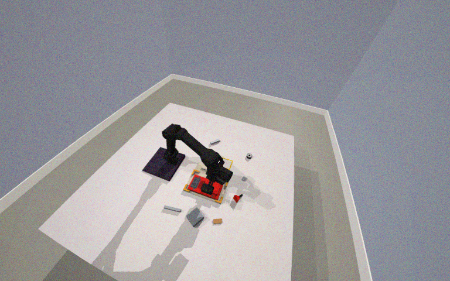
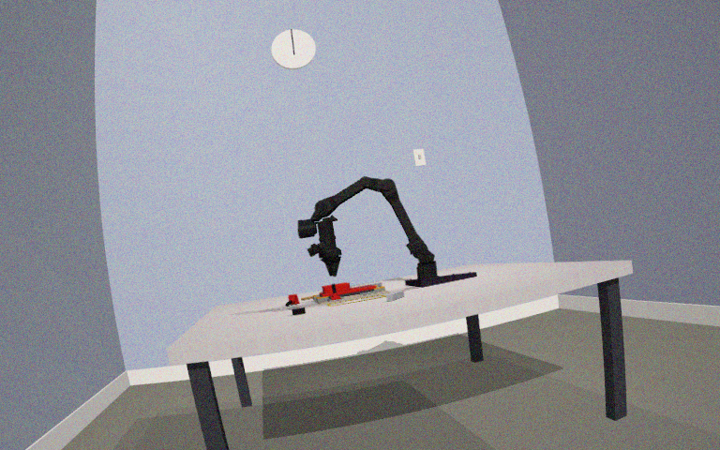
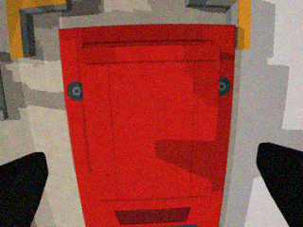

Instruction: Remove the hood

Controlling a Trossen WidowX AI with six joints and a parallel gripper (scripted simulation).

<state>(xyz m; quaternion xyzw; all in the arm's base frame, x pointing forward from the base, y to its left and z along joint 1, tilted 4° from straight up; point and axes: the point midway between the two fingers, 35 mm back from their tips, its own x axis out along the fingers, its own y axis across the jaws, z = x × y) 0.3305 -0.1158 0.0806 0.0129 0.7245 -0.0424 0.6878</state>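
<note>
My gripper tip is now 40 mm above the hood. Also, from my gripper tip: grey bar 180 mm behind, 180 mm to the right, 70 mm below; grey block 40 mm behind, 190 mm to the right, 60 mm below; brown tile 80 mm ahead, 170 mm to the right, 80 mm below.
</note>
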